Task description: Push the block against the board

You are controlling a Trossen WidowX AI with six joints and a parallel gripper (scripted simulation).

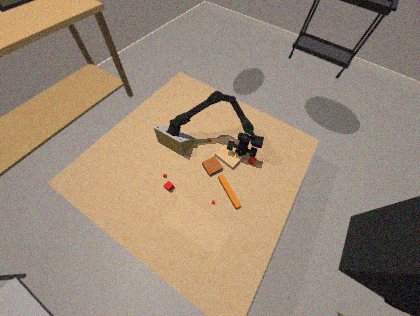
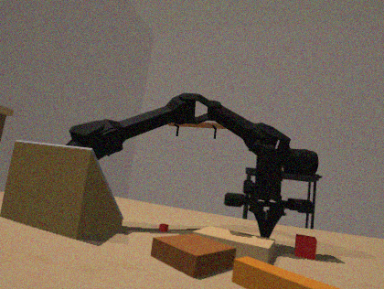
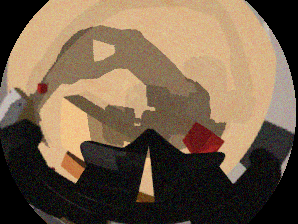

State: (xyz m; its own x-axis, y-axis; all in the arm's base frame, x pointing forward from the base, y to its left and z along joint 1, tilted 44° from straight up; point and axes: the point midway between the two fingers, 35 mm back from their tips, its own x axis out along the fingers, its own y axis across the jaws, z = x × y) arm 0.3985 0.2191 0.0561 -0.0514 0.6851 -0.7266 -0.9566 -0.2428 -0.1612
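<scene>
Now: gripper tip 6 cm to the left of the pale flat slab and 6 cm past it. From my gripper tip the other things lie so: brown square block: 18 cm to the right, 10 cm behind; then orange board: 26 cm to the right, 8 cm ahead.
</scene>
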